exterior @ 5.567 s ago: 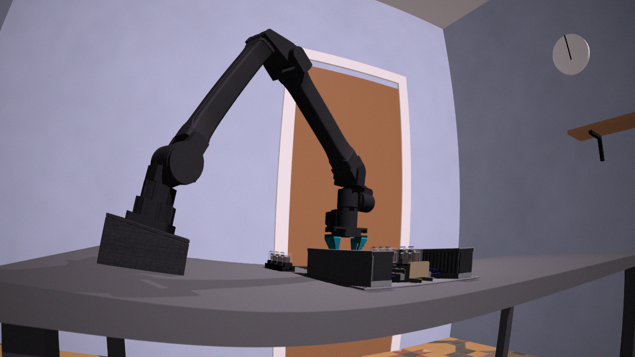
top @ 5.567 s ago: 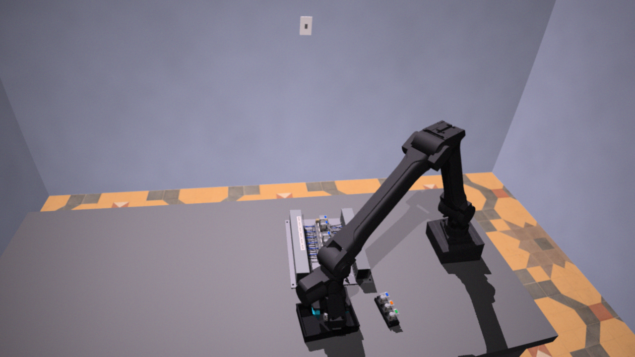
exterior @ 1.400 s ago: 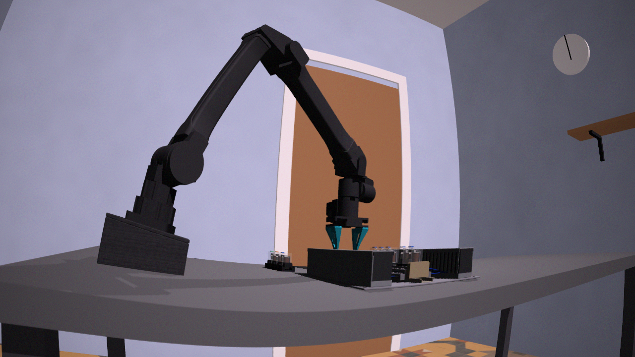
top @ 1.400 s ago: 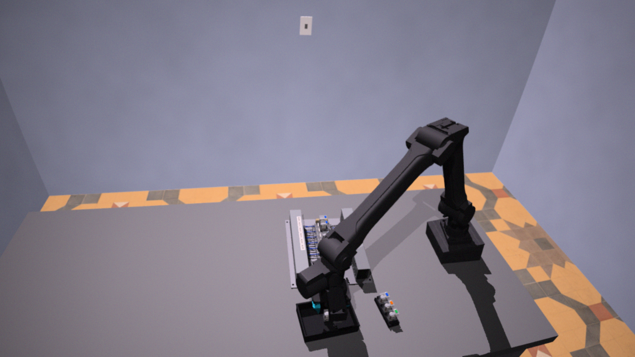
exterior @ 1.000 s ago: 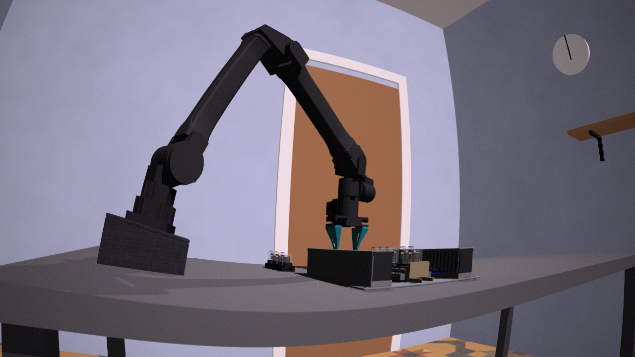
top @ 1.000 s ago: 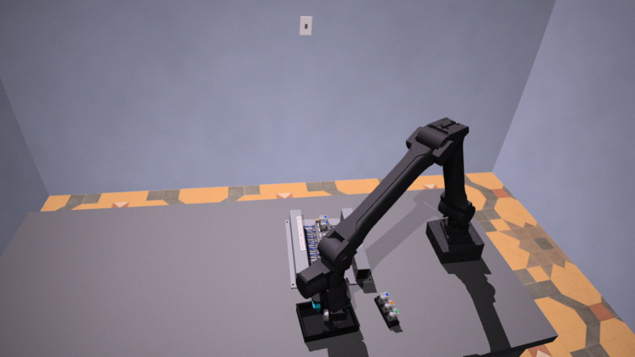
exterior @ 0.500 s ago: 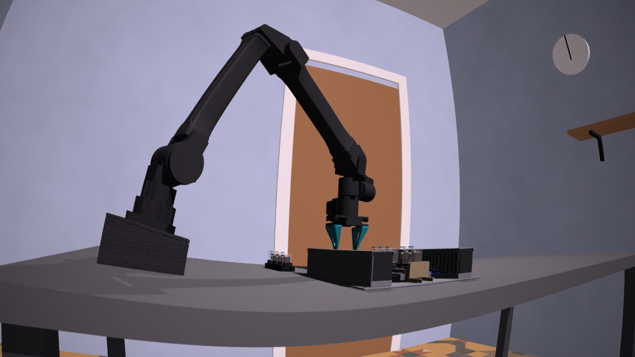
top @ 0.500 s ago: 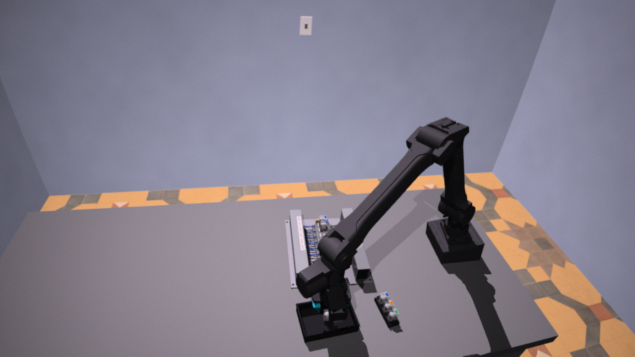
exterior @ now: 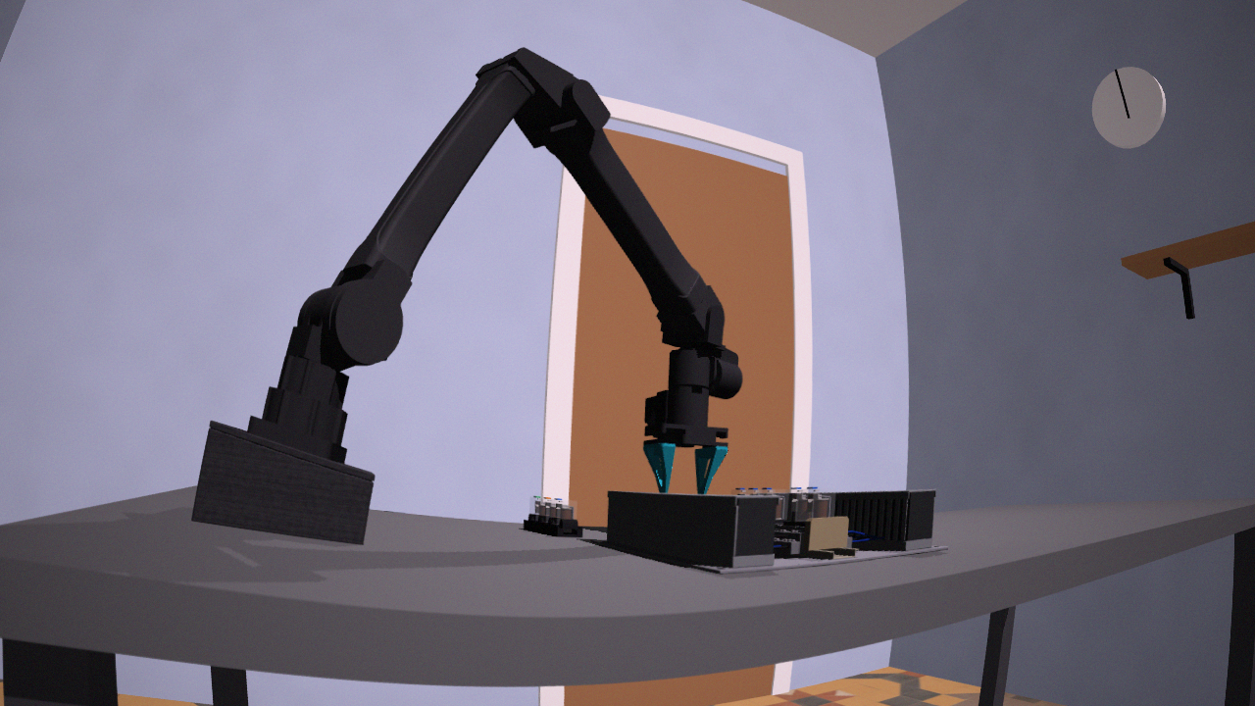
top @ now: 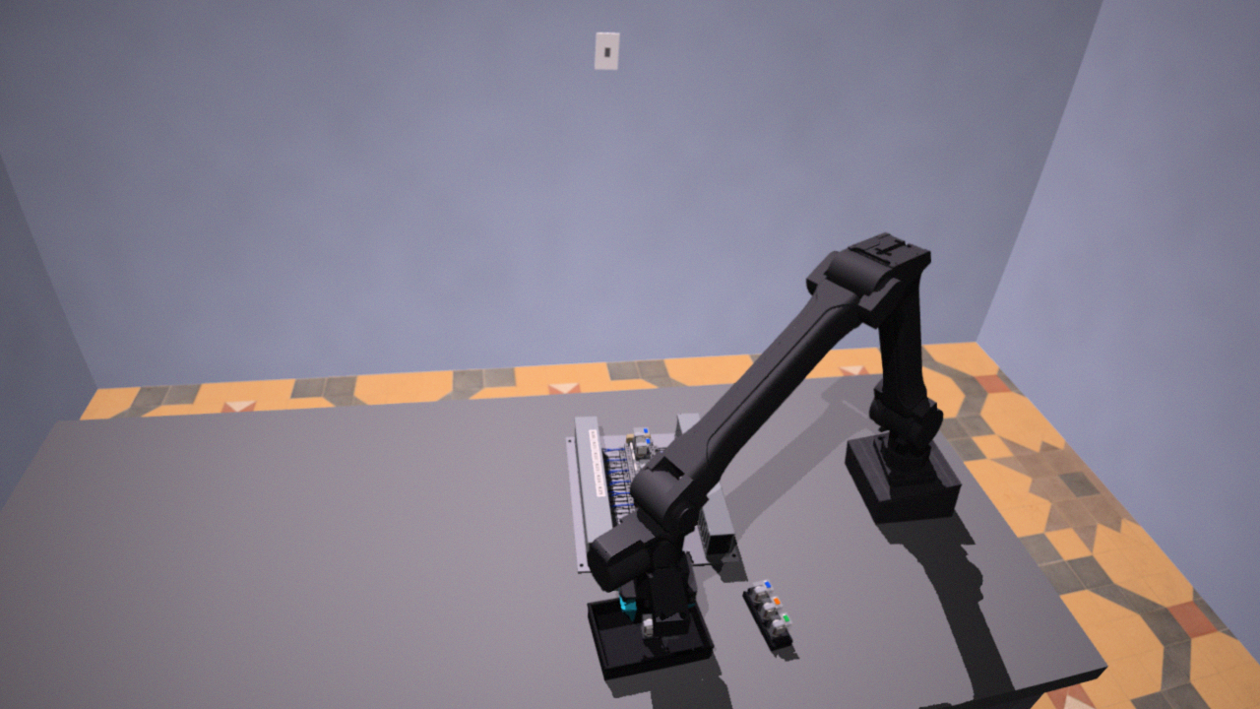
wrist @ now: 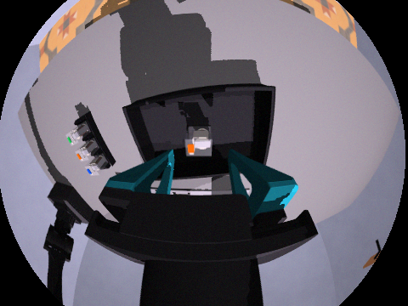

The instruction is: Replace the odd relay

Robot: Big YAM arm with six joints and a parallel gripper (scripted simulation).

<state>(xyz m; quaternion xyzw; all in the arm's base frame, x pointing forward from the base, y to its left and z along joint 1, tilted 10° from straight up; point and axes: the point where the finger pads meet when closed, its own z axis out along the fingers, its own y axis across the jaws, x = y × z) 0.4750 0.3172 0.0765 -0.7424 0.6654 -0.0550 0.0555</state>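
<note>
Right now my hand is 50 mm above the black tray.
</note>
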